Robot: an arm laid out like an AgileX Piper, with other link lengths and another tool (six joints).
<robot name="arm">
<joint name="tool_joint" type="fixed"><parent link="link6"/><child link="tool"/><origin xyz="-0.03 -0.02 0.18" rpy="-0.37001 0 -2.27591"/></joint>
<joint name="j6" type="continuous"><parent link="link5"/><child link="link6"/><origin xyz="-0.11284 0 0" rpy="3.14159 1.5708 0"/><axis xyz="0 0 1"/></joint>
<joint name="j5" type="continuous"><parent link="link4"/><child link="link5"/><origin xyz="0 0 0" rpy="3.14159 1.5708 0"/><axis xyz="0 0 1"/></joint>
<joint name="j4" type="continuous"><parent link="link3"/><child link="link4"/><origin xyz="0.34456 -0.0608 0" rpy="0.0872 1.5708 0"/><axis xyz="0 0 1"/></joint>
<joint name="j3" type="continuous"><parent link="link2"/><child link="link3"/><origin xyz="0.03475 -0.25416 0" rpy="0 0 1.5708"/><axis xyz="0 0 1"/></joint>
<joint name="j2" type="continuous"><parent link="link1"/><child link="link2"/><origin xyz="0 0 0" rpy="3.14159 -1.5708 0"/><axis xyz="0 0 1"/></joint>
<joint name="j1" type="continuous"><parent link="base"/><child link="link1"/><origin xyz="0 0 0.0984" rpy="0 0 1.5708"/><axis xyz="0 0 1"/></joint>
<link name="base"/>
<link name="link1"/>
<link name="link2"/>
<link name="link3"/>
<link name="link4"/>
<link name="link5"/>
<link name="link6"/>
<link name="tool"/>
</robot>
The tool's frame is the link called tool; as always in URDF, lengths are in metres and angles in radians. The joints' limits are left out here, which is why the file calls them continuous.
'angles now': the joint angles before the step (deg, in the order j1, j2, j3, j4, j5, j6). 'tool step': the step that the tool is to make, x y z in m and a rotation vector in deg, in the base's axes. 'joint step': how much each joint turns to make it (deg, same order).
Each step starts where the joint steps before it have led.
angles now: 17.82, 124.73, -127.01, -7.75, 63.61, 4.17
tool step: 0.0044, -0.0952, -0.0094, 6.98, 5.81, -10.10
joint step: -10.81, -0.25, 0.13, 8.05, 4.30, 0.07
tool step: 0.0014, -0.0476, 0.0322, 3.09, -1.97, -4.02
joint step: -5.43, -3.07, 0.57, 3.49, 0.34, -1.02
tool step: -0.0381, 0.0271, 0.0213, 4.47, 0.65, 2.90
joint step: 0.15, -9.09, 9.92, 5.68, -0.08, -2.15
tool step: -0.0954, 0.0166, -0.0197, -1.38, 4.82, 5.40
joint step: 1.46, -17.75, 23.38, 0.91, -0.05, -4.43
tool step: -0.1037, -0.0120, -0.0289, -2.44, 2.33, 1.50
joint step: 0.07, -21.14, 24.94, -1.57, -1.06, -1.83
